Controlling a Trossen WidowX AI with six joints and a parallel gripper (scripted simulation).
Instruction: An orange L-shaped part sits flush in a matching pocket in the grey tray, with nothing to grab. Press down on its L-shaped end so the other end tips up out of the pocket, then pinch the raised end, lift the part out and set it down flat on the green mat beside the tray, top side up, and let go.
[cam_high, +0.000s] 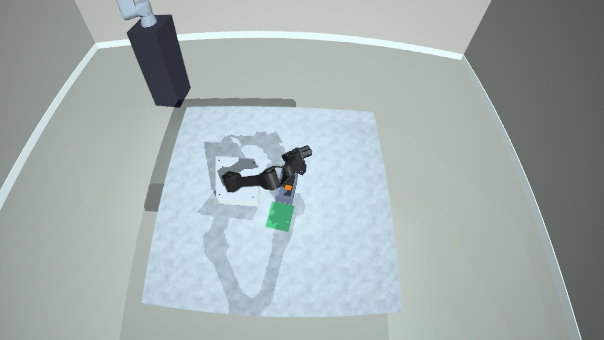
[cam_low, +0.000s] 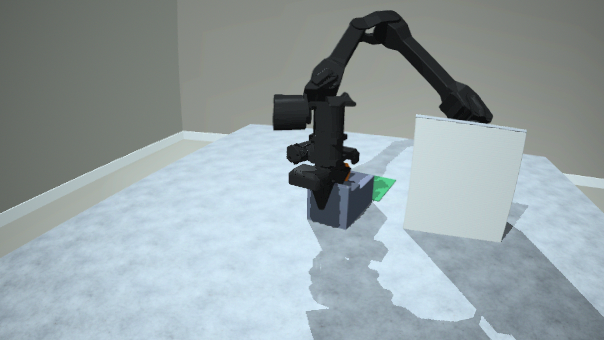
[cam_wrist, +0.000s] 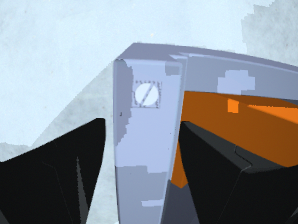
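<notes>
Now: gripper tip 40 mm to the left of the orange L-shaped part and 10 mm past it. Round my gripper tip: green mat 220 mm to the right, 50 mm below, 20 mm behind.
</notes>
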